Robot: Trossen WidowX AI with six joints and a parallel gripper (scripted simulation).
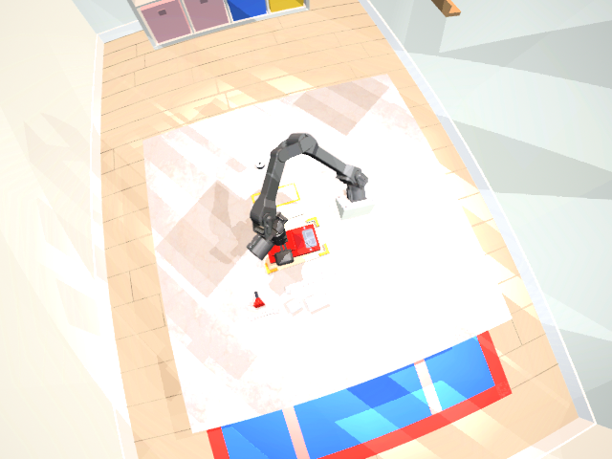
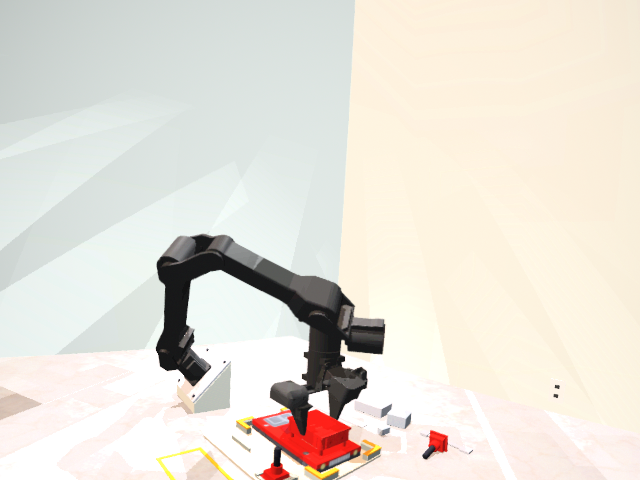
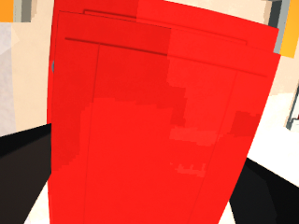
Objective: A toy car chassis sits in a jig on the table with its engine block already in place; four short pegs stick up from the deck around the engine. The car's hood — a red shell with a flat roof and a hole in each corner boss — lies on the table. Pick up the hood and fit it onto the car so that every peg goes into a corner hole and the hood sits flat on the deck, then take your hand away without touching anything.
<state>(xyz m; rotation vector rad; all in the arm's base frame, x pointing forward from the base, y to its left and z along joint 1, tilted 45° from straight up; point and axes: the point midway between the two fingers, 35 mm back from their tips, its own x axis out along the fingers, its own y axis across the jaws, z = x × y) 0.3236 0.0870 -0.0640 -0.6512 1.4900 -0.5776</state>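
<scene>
The white engine block is 20 mm below my gripper tip. Also, from my gripper tip: red hood (10 mm above).
</scene>
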